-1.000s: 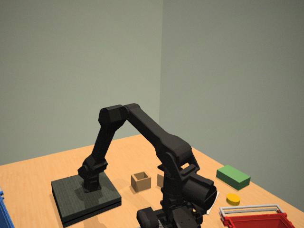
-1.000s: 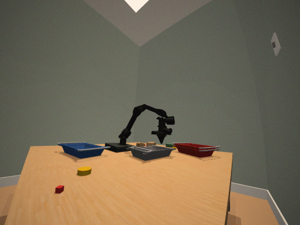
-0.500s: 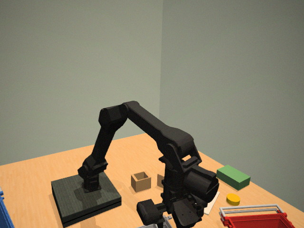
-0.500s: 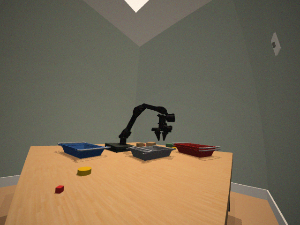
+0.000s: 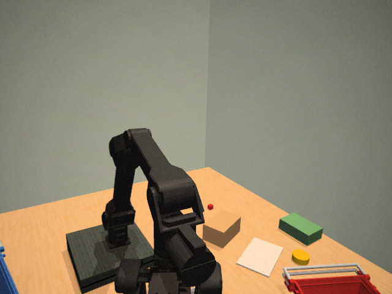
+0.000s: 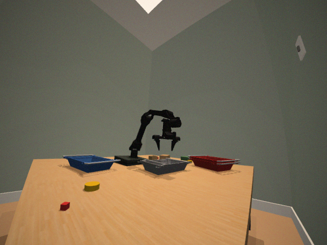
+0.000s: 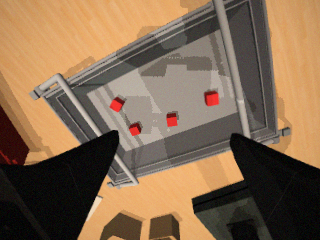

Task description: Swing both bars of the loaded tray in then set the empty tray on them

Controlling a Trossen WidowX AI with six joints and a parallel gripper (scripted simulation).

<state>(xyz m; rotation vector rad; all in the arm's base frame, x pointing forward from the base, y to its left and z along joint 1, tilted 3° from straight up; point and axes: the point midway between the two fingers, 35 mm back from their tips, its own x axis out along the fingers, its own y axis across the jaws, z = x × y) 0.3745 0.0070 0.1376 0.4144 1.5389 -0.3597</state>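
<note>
The blue tray is 320 mm behind my gripper tip, 370 mm to the right of it and 90 mm below it. Round my gripper tip: brown box: 350 mm behind, 190 mm to the left, 120 mm below; then white sheet: 170 mm behind, 380 mm to the left, 130 mm below; then brown block: 310 mm behind, 330 mm to the left, 100 mm below.
</note>
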